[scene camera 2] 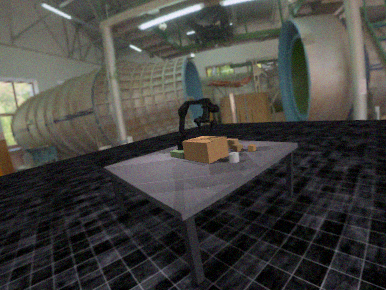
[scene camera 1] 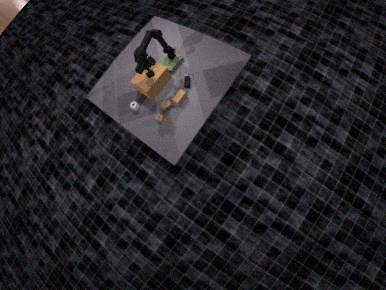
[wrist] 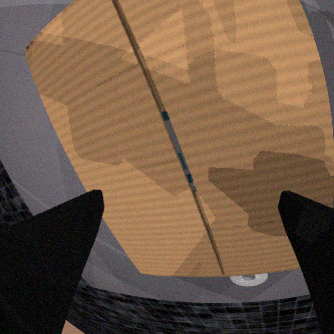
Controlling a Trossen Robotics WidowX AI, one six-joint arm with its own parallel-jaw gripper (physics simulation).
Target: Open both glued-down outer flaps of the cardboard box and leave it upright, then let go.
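Frame: origin at the arm's base, x ahead, y left, z up, level; centimetres.
Seen in the pictures: gripper, between the fingertips: [scene camera 2: 204,131] [scene camera 1: 147,72] [wrist: 194,200]; arm's base, origin of its link: [scene camera 2: 181,149] [scene camera 1: 171,56].
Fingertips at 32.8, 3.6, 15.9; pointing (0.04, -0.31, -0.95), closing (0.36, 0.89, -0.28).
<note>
Pixels of each thing's middle, then the offset from my fingertips to it, as dx, dy, dz. "spot": a spot on its surface instead. Level surfaces: height alone.
- cardboard box, middle of its body: [wrist: 199,124] [scene camera 2: 205,148] [scene camera 1: 151,79] -0.1, -2.3, -13.2
- left flap, a spot on its surface: [wrist: 110,125] spot: -3.9, -6.7, -5.4
- right flap, a spot on its surface: [wrist: 250,110] spot: -2.1, +3.3, -5.5
- narrow dark seam, a spot on its surface: [wrist: 146,67] spot: -6.8, -2.4, -5.8
- white cylinder, middle of its body: [wrist: 249,263] [scene camera 2: 234,157] [scene camera 1: 134,105] +29.2, -1.8, -18.0
- dark object, middle of its body: [scene camera 1: 187,81] -18.2, +26.3, -19.4
- table, height of its surface: dz -21.0
The cardboard box [scene camera 1: 159,86] [scene camera 2: 205,150] stands upright on the table. Its two outer flaps, the left flap [wrist: 110,125] and the right flap [wrist: 250,110] in the wrist view, lie about flat across the top. A narrow dark seam [wrist: 146,67] runs between them, with teal and grey patches showing in it. My gripper [wrist: 194,200] [scene camera 2: 205,126] is open and empty above the box top, its fingers spread to either side of the seam's near end. The exact height of the fingertips above the flaps is hard to tell.
A white cylinder [scene camera 1: 134,105] [scene camera 2: 234,157] [wrist: 249,280] stands near the box. Small cardboard blocks [scene camera 1: 179,97] [scene camera 1: 166,105] [scene camera 1: 159,117] and a dark object [scene camera 1: 187,81] lie beside it on the table [scene camera 1: 220,75] [scene camera 2: 165,185]. A green block [scene camera 1: 175,61] [scene camera 2: 177,153] is at the arm's base.
</note>
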